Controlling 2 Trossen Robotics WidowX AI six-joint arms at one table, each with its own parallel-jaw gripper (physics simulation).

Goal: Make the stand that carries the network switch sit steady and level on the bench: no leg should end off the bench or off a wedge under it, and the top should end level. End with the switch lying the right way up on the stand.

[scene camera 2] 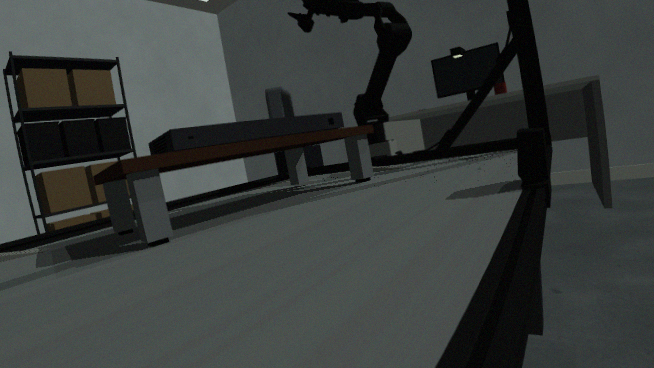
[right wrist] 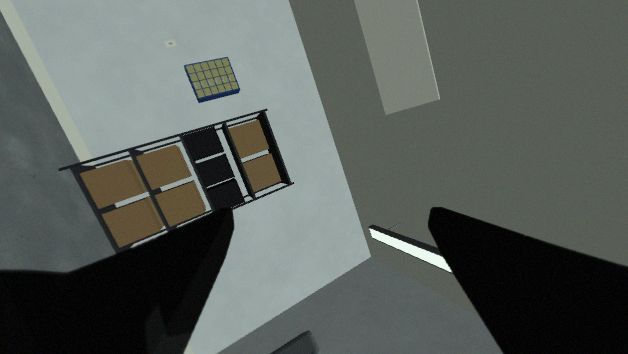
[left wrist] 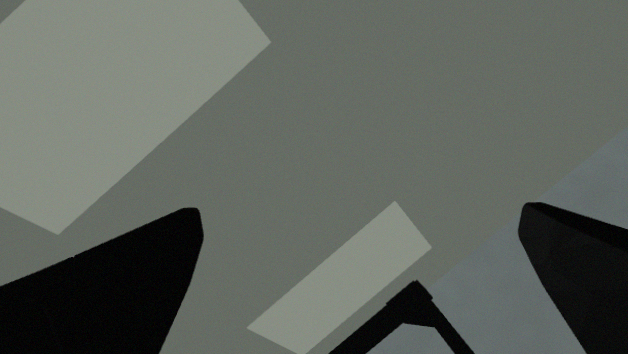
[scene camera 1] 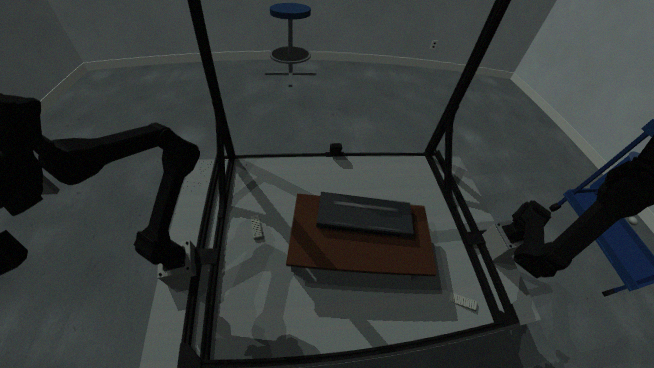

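Pixels of known places: left gripper, between the fingertips: [left wrist: 356, 220]; right gripper, between the fingertips: [scene camera 2: 292, 1] [right wrist: 332, 216]; left arm's base, origin of its link: [scene camera 1: 512, 233]; right arm's base, origin of its link: [scene camera 2: 376, 143] [scene camera 1: 174, 258].
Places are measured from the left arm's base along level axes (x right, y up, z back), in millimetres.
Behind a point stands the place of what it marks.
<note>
The stand [scene camera 1: 347, 252] {z -582, x 37, y -10 mm} [scene camera 2: 252, 146] {z -446, x 195, y -18 mm} has a brown top and grey legs and stands in the middle of the bench [scene camera 1: 369, 314] {z -534, x -125, y -110 mm}. The dark grey network switch [scene camera 1: 366, 213] {z -505, x 140, y 17 mm} [scene camera 2: 245, 129] {z -448, x 186, y 6 mm} lies flat on the back part of the stand's top. One pale ribbed wedge [scene camera 1: 257, 227] {z -840, x 196, y -103 mm} lies on the bench left of the stand. Another wedge [scene camera 1: 465, 301] {z -220, x -155, y -102 mm} lies at its front right. My right gripper [scene camera 2: 301, 18] [right wrist: 328, 214] {z -1107, x -144, y 495 mm} is open and empty, raised high and pointing at the ceiling. One finger of my left gripper [left wrist: 168, 267] {z -129, x -61, y 653 mm} shows against the ceiling; that gripper is open and empty.
A black frame [scene camera 1: 212, 95] {z -952, x 513, y 202 mm} surrounds the bench, with a small camera block [scene camera 1: 336, 148] {z -518, x 503, y -63 mm} on its back rail. A blue stool [scene camera 1: 290, 11] stands far back on the floor.
</note>
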